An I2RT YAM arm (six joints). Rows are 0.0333 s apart.
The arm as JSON. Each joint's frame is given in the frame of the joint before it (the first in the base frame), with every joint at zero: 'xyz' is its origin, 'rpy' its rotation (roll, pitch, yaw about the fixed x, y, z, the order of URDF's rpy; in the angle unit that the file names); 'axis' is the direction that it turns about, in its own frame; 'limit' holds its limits. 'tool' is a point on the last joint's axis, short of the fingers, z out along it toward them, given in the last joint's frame.
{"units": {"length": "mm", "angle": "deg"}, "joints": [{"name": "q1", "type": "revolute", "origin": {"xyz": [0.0, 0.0, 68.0], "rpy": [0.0, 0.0, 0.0]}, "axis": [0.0, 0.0, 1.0], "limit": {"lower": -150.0, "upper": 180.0}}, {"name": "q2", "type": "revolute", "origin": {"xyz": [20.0, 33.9, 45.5], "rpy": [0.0, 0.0, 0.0]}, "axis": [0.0, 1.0, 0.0], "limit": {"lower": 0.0, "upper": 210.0}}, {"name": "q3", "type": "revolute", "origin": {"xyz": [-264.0, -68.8, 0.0], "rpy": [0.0, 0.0, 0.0]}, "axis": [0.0, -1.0, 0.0], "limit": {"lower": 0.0, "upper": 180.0}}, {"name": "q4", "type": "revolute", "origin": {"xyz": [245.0, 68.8, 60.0], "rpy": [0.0, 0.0, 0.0]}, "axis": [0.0, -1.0, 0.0], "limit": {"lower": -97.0, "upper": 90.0}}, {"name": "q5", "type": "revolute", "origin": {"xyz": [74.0, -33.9, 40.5], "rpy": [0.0, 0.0, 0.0]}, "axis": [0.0, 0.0, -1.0], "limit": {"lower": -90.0, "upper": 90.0}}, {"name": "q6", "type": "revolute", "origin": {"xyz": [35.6, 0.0, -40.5], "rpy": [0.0, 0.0, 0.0]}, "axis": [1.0, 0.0, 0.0], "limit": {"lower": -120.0, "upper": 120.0}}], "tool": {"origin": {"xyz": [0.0, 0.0, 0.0], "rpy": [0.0, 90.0, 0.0]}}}
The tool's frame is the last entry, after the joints.
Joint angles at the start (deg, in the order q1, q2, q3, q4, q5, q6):
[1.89 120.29 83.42 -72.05 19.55 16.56]
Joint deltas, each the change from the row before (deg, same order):
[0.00 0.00 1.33 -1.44 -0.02 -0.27]
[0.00 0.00 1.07 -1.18 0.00 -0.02]
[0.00 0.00 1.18 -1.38 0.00 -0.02]
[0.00 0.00 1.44 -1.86 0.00 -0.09]
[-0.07 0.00 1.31 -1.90 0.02 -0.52]
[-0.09 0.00 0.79 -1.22 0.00 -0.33]
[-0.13 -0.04 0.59 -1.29 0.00 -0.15]
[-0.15 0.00 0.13 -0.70 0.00 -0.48]
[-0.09 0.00 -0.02 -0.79 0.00 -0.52]
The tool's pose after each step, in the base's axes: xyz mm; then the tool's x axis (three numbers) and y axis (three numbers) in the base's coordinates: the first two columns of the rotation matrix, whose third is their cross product. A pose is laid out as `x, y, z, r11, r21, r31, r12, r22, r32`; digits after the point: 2 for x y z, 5 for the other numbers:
352.52, -0.27, 146.20, -0.94618, 0.23328, 0.22433, 0.13062, 0.90943, -0.39480
354.03, -0.22, 150.65, -0.94579, 0.23298, 0.22627, 0.12953, 0.90949, -0.39503
355.47, -0.18, 155.66, -0.94504, 0.23269, 0.22967, 0.12782, 0.90953, -0.39551
356.77, -0.13, 161.92, -0.94353, 0.23132, 0.23716, 0.12344, 0.90979, -0.39628
357.45, -0.56, 167.81, -0.94184, 0.22425, 0.25030, 0.11181, 0.91147, -0.39588
357.68, -1.12, 171.43, -0.94020, 0.22054, 0.25958, 0.10486, 0.91249, -0.39544
357.11, -1.94, 174.64, -0.93691, 0.22036, 0.27135, 0.09991, 0.91270, -0.39622
356.26, -2.90, 175.58, -0.93438, 0.21524, 0.28391, 0.09053, 0.91417, -0.39509
354.83, -3.49, 176.08, -0.93068, 0.20850, 0.30060, 0.07793, 0.91583, -0.39394

